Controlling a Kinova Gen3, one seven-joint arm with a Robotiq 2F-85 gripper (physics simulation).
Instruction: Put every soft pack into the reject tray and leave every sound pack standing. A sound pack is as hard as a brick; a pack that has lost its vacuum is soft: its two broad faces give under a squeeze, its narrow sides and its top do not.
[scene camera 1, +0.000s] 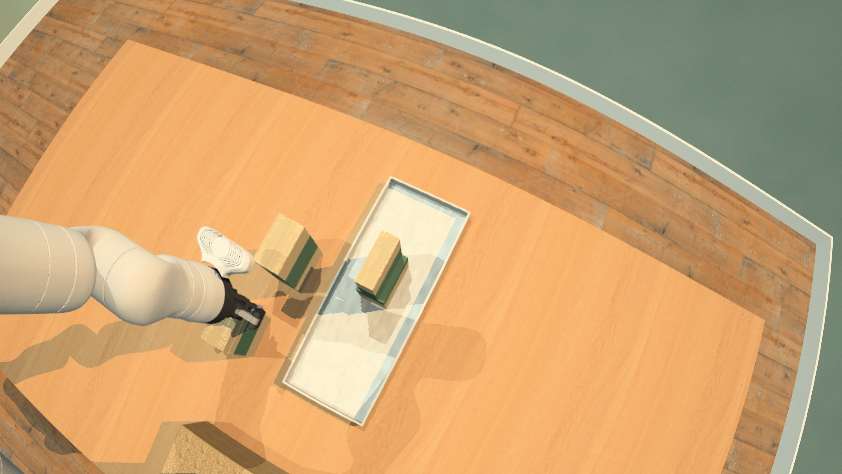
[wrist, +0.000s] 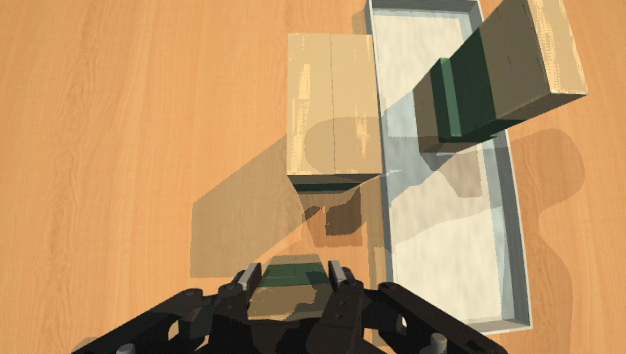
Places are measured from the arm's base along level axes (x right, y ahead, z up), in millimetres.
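Pixels of known places: gripper, fingertip midpoint: (scene camera 1: 246, 303) (wrist: 295, 275).
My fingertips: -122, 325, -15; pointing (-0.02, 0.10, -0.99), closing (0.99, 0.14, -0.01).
Observation:
Ahead of a thing's pixels: the offset from my fingertips to its middle, as dx, dy, dz. Level surfaces: height alone.
My gripper (scene camera 1: 250, 316) (wrist: 295, 275) is shut on a tan pack with a green band @[+5, -42, -13] (scene camera 1: 244, 342) (wrist: 291, 296); its fingers are at two opposite sides of the pack, and the gripper hides part of it. A second tan pack with a green band @[+10, +106, -13] (scene camera 1: 282, 246) (wrist: 332, 105) stands upright on the table beside the reject tray @[+151, +134, -73] (scene camera 1: 406, 206) (wrist: 445, 270). A third such pack @[+144, +169, -10] (scene camera 1: 378, 263) (wrist: 462, 90) stands upright inside the tray. No dent shows clearly on any pack.
The table @[dz -84] (scene camera 1: 577, 306) (wrist: 100, 125) carries the tray and packs. A large tan block (scene camera 1: 197, 453) shows partly at the bottom edge of the scene view. The standing pack is close to the tray's long wall. The arm reaches in from the left.

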